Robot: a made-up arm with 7 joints. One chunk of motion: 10 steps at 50 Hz.
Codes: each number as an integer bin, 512 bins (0 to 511) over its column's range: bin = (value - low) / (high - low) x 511, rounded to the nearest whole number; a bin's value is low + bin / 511 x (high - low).
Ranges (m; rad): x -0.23..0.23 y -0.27..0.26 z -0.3..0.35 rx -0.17..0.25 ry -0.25..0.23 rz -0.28..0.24
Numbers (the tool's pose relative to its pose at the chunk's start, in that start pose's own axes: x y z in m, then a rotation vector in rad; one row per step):
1: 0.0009 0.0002 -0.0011 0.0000 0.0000 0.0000
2: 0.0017 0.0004 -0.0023 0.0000 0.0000 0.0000
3: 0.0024 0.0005 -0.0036 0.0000 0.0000 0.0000
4: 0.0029 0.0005 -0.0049 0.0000 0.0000 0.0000
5: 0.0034 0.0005 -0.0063 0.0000 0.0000 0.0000
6: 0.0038 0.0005 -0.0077 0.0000 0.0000 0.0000
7: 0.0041 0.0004 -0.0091 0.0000 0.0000 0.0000
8: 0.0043 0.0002 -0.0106 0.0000 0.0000 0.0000
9: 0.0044 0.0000 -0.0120 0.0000 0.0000 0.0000
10: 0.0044 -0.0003 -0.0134 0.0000 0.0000 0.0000
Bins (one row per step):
1: 256 261 235 207 266 275
2: 257 261 234 207 266 275
3: 258 261 233 207 266 275
4: 259 261 232 207 266 275
5: 259 261 231 207 266 275
6: 260 261 230 207 266 275
7: 260 261 229 207 266 275
8: 260 261 228 207 266 275
9: 260 260 226 207 266 275
10: 260 260 225 207 266 275

